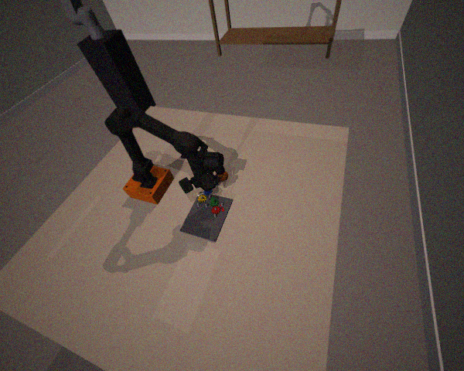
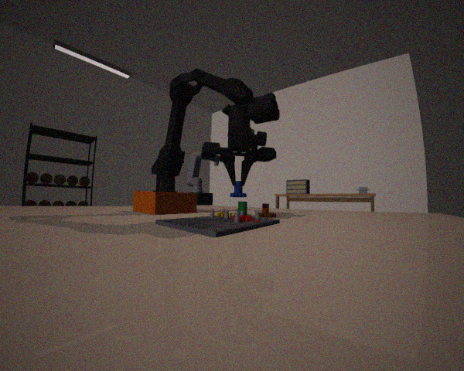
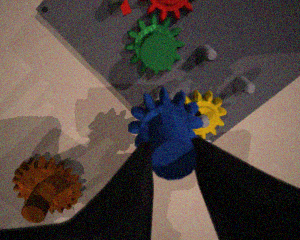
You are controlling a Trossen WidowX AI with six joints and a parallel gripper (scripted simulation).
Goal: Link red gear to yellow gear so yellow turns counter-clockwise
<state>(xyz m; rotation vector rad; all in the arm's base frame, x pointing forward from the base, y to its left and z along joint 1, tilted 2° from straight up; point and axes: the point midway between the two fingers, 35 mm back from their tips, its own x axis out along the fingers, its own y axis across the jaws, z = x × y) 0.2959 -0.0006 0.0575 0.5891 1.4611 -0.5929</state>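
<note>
Right now my gripper tip is 60 mm above the green gear, 30 mm to the left of it and 30 mm short of it. The rest, counted from my gripper tip: yellow gear: 70 mm below, 40 mm behind, 10 mm to the right; then red gear: 70 mm below, 60 mm to the right, 50 mm ahead; then blue gear: 10 mm below.
</note>
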